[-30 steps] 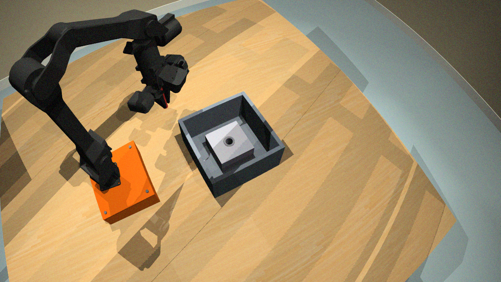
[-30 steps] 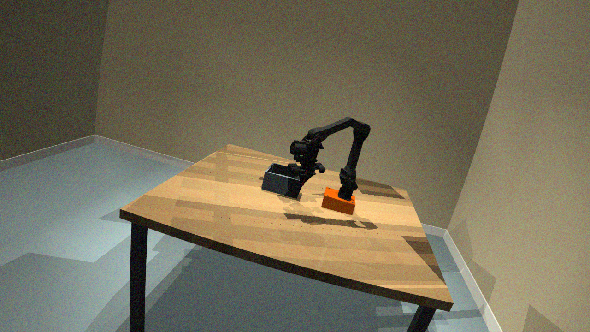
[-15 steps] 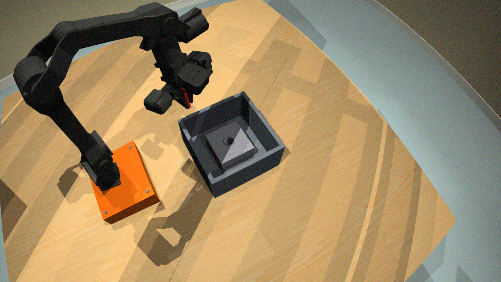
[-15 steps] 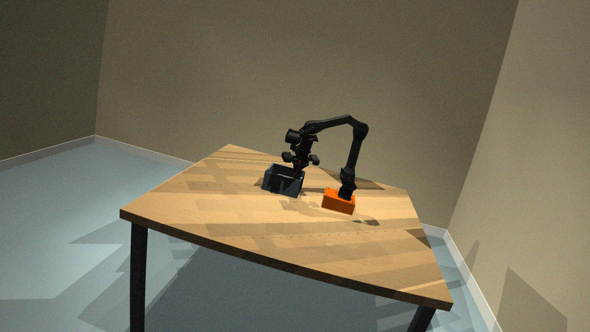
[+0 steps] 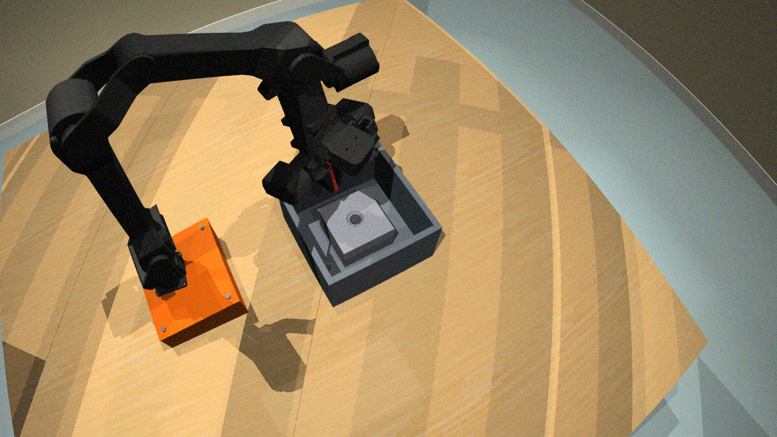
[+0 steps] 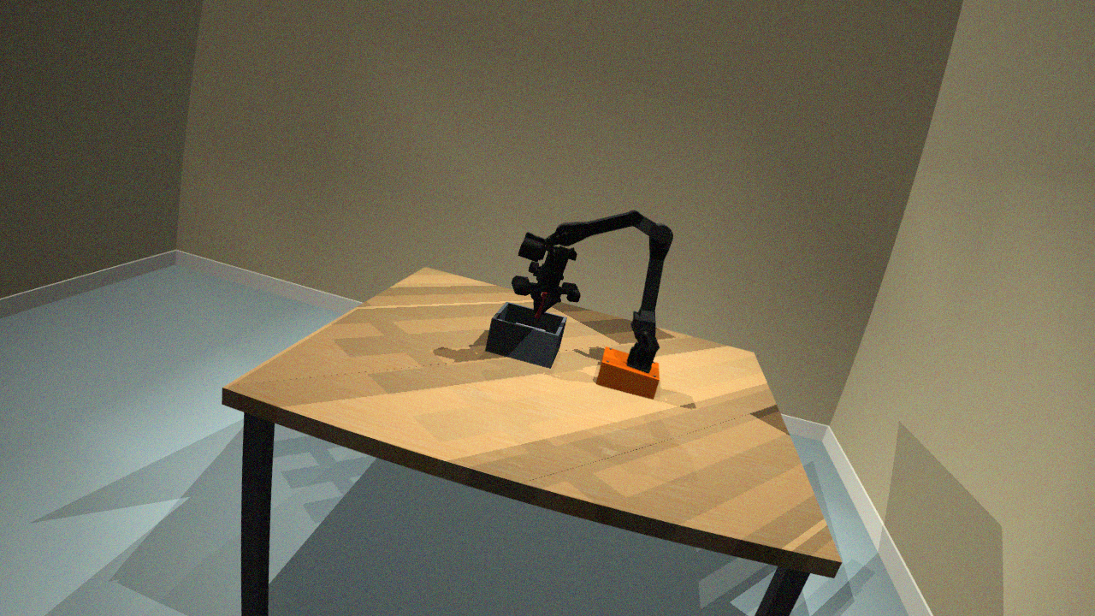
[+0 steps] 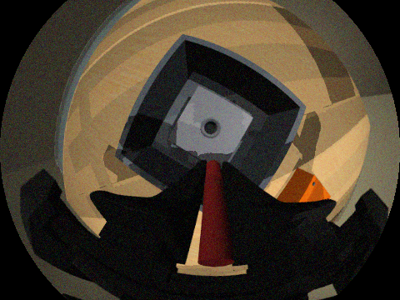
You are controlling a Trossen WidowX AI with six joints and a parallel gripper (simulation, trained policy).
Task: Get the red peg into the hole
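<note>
Now: the red peg 1 cm behind my gripper tip, 1 cm to the left of it and 3 cm above it. Round my gripper tip: grey box: 2 cm ahead, 3 cm to the right, 10 cm below; grey plate: 2 cm ahead, 3 cm to the right, 8 cm below.
</note>
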